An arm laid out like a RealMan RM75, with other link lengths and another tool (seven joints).
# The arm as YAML. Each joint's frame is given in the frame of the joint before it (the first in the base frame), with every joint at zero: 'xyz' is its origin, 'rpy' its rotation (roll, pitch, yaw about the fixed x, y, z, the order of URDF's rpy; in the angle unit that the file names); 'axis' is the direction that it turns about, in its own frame. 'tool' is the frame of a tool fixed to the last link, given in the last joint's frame.
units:
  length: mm
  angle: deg
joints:
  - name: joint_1
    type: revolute
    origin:
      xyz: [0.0, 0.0, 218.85]
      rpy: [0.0, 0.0, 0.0]
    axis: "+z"
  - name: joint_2
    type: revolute
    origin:
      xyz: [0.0, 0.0, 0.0]
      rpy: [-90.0, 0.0, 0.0]
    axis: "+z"
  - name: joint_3
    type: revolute
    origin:
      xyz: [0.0, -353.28, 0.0]
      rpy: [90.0, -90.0, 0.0]
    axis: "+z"
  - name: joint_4
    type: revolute
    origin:
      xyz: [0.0, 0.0, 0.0]
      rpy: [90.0, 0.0, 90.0]
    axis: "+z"
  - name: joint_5
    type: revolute
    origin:
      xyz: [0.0, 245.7, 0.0]
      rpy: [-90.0, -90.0, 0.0]
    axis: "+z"
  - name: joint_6
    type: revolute
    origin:
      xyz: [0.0, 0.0, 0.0]
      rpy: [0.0, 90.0, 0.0]
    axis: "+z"
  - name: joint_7
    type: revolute
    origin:
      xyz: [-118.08, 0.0, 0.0]
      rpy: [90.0, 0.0, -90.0]
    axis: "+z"
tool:
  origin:
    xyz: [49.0, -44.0, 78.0]
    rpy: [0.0, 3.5, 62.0]
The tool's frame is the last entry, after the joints.
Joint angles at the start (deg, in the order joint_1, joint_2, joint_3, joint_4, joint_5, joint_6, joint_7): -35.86, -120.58, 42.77, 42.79, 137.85, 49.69, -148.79
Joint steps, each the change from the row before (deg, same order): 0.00, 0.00, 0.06, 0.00, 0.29, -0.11, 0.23; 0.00, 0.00, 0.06, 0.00, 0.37, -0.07, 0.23; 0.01, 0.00, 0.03, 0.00, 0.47, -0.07, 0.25; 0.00, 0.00, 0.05, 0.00, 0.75, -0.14, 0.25; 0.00, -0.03, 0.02, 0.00, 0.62, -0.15, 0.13; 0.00, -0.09, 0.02, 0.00, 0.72, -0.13, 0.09; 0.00, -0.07, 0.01, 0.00, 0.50, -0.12, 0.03; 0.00, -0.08, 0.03, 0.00, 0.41, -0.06, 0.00; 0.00, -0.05, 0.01, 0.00, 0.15, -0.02, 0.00; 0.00, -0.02, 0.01, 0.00, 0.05, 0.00, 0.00; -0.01, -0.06, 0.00, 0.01, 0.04, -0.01, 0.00; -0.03, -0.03, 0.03, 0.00, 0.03, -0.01, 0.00; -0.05, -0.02, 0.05, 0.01, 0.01, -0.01, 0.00
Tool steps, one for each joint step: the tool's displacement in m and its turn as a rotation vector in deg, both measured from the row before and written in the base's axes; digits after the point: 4 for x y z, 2 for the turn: -0.0002, 0.0001, 0.0002, -0.13, 0.49, -0.17; -0.0003, 0.0000, 0.0001, -0.20, 0.54, -0.17; -0.0006, -0.0002, 0.0002, -0.23, 0.63, -0.15; -0.0010, -0.0002, 0.0004, -0.31, 0.92, -0.15; -0.0009, -0.0003, 0.0001, -0.21, 0.69, -0.06; -0.0008, -0.0006, -0.0006, -0.30, 0.70, -0.03; -0.0006, -0.0004, -0.0004, -0.17, 0.47, 0.00; -0.0003, -0.0004, -0.0008, -0.20, 0.34, 0.01; 0.0000, -0.0002, -0.0005, -0.09, 0.11, 0.00; 0.0000, -0.0001, -0.0003, -0.04, 0.03, 0.00; 0.0003, -0.0001, -0.0006, -0.04, 0.00, -0.01; 0.0004, 0.0002, -0.0004, -0.04, 0.02, -0.04; 0.0007, 0.0004, -0.0003, -0.03, 0.03, -0.08
